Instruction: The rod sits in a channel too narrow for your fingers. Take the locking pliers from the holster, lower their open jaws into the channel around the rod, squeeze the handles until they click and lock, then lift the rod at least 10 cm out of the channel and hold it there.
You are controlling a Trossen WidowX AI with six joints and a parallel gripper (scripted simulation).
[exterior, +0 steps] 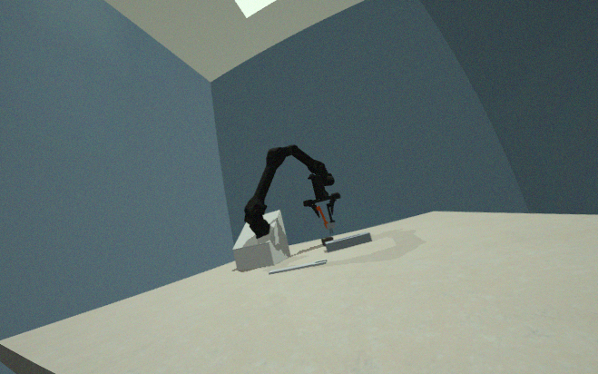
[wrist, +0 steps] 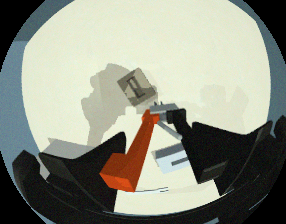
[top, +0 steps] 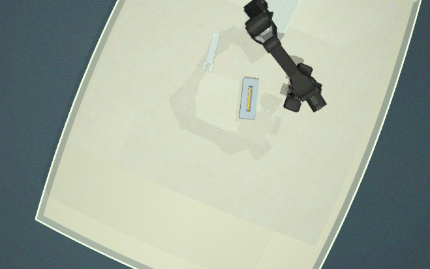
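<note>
The grey channel block is 80 mm ahead of my gripper tip, 160 mm to the right of it and 120 mm below it. The rest, counted from my gripper tip: orange handle: 20 mm behind; then thin yellow rod: 80 mm ahead, 160 mm to the right, 130 mm below; then holster: 30 mm behind, 40 mm to the left, 130 mm below.
</note>
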